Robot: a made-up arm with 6 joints.
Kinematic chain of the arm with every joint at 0, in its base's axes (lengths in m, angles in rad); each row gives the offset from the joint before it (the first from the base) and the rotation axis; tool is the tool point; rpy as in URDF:
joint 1: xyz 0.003 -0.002 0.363 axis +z
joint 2: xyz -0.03 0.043 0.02 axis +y
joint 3: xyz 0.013 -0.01 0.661 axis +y
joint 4: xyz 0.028 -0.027 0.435 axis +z
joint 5: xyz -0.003 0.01 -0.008 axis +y
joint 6: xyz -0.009 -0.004 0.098 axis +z
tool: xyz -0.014 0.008 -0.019 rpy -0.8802 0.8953 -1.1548
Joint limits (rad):
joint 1: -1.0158..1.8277
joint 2: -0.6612..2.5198
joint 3: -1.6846..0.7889
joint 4: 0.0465..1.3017
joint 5: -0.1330..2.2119
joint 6: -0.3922..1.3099
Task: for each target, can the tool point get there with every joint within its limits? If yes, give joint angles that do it. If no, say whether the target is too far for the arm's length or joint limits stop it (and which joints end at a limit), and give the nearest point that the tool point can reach.
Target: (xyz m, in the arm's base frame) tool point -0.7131 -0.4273 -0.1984
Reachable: no: joint limits stop it (at a limit: joint 2, joint 3, joint 5) | nearest point -0.6647 -0.3986 0.5534 | short by 0.754 m
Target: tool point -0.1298 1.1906 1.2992
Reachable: no: too far | nearest point -0.0977 0.9022 1.0830 | short by 0.362 m
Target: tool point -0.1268 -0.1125 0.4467
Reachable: no: joint limits stop it (at a limit: joint 3, joint 4, joint 5, joint 6) | nearest point -0.5426 -0.4665 0.6947 | short by 0.600 m
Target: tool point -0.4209 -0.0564 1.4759
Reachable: yes | joints 0.1613 -0.2909 -0.2689 0.2721 0.6945 0.8592
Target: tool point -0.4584 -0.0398 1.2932
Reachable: yes | joints 0.1282 -0.0039 -1.1283 1.0568 0.5507 0.9429
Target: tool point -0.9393 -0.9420 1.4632
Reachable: no: too far | nearest point -0.6073 -0.6108 1.1780 | short by 0.549 m
